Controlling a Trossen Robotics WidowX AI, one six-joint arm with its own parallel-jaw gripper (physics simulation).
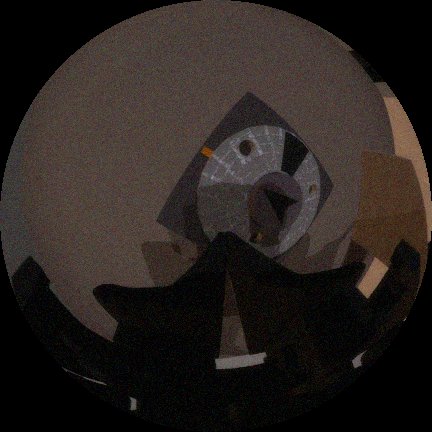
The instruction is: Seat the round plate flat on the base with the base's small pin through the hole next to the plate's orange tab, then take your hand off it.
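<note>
The grey speckled round plate lies over the dark square base, around a central disc with a black arrow. One large hole shows at its upper part, a small one at its right and one at its lower edge beside my fingertips, with a small brownish spot in it. An orange mark shows at the plate's left edge, over the base. The plate's orange tab does not show; the fingers cover that part of the rim. My gripper is shut and empty, its tips over the plate's lower edge. Whether the plate is fully flat cannot be told.
A brown panel or block stands at the right, with a light tan surface behind it. A dark object shows at the upper right. Shadows fall across the plate's lower left and the grey table.
</note>
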